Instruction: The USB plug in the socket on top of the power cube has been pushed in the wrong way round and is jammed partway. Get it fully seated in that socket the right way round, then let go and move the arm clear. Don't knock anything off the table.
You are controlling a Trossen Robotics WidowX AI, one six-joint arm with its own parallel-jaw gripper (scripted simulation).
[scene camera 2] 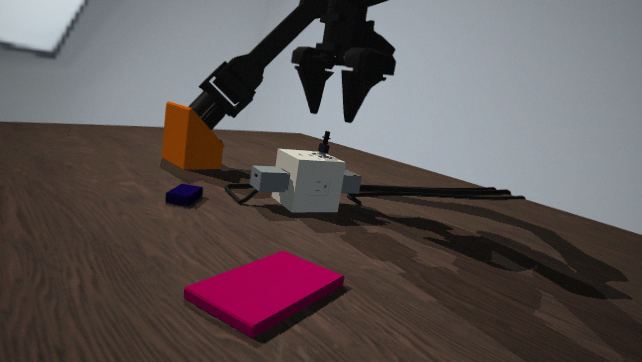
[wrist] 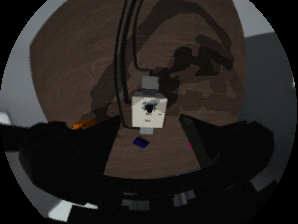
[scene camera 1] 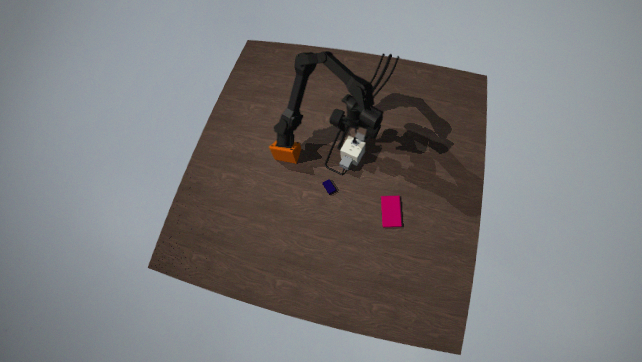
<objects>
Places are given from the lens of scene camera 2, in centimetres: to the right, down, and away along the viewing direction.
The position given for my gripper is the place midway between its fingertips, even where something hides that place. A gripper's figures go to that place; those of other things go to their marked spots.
my gripper (scene camera 2: 329, 117): 1, -9, 64
flat magenta slab (scene camera 2: 252, 298): -5, 9, 33
</objects>
